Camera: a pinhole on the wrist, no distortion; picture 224 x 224 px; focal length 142.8 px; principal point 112.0 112.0 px. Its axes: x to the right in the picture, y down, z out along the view. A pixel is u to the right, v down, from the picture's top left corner.
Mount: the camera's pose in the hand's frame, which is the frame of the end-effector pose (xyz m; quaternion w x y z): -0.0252 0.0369 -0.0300 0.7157 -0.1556 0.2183 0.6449
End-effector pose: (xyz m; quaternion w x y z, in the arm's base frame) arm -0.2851 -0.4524 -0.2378 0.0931 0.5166 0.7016 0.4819
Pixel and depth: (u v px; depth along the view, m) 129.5 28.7 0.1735
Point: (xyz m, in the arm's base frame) -0.1814 -0.3149 -0.1545
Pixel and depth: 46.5 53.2 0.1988
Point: -0.1713 -0.2884 -0.2678
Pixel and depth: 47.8 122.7 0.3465
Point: -0.0039 -0.2695 -0.3639
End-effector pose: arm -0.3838 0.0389 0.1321 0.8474 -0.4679 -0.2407 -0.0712
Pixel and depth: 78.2 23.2 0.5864
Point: -0.1608 0.6056 0.4217
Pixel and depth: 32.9 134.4 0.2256
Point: -0.4841 0.2506 0.1771
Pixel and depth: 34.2 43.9 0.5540
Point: -0.3321 0.5653 0.5037
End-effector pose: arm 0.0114 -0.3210 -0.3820 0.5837 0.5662 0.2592 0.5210
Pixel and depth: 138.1 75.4 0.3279
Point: 0.1587 -0.3605 -0.0786
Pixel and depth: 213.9 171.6 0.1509
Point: -0.0333 -0.4355 -0.1914
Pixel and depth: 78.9 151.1 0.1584
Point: 0.0791 -0.4353 -0.2844
